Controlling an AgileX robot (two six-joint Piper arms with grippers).
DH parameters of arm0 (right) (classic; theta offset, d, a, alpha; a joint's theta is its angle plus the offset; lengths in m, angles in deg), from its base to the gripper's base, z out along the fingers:
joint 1: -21.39 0.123 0 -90
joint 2: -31.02 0 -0.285 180
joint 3: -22.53 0 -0.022 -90
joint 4: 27.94 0.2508 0 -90
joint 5: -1.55 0 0.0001 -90
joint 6: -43.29 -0.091 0 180
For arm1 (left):
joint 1: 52.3 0.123 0 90
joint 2: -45.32 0 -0.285 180
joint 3: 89.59 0 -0.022 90
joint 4: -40.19 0.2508 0 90
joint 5: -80.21 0 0.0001 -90
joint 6: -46.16 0.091 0 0
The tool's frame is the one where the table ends.
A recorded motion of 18 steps. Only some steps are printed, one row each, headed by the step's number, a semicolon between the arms.
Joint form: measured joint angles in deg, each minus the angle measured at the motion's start. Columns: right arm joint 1, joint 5, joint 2, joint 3, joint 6, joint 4; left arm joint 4, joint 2, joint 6, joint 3, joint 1, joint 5.
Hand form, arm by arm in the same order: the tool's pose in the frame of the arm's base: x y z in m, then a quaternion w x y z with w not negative. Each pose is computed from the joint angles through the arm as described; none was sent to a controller.
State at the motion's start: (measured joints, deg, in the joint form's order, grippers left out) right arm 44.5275 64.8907 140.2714 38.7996 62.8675 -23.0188; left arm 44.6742 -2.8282 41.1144 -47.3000 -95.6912 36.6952
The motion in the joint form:
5: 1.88 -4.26 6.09 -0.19 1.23 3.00; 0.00 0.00 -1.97 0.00 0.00 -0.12
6: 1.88 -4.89 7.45 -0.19 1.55 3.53; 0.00 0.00 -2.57 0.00 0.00 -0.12
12: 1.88 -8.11 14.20 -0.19 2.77 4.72; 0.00 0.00 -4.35 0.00 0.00 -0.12
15: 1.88 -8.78 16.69 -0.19 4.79 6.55; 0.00 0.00 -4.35 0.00 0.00 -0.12
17: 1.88 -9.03 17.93 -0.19 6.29 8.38; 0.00 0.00 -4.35 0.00 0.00 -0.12
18: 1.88 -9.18 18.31 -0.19 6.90 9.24; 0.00 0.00 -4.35 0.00 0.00 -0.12
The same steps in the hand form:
5: 0.3640 0.1817 0.2780 0.18492 -0.35962 0.91178 0.07171; 0.0950 -0.0831 0.2922 0.36802 0.30194 0.86923 -0.13352
6: 0.3678 0.1842 0.2688 0.17868 -0.35994 0.91264 0.07486; 0.0950 -0.0831 0.2922 0.36732 0.29738 0.87080 -0.13545
12: 0.3848 0.1934 0.2210 0.14890 -0.36182 0.91688 0.07898; 0.0950 -0.0831 0.2922 0.36517 0.28382 0.87531 -0.14114
15: 0.3884 0.1975 0.2029 0.13434 -0.36968 0.91505 0.08929; 0.0950 -0.0831 0.2922 0.36517 0.28382 0.87531 -0.14114
17: 0.3894 0.2005 0.1941 0.12685 -0.37353 0.91334 0.10094; 0.0950 -0.0831 0.2922 0.36517 0.28382 0.87531 -0.14114
18: 0.3897 0.2018 0.1915 0.12538 -0.37446 0.91252 0.10657; 0.0950 -0.0831 0.2922 0.36517 0.28382 0.87531 -0.14114

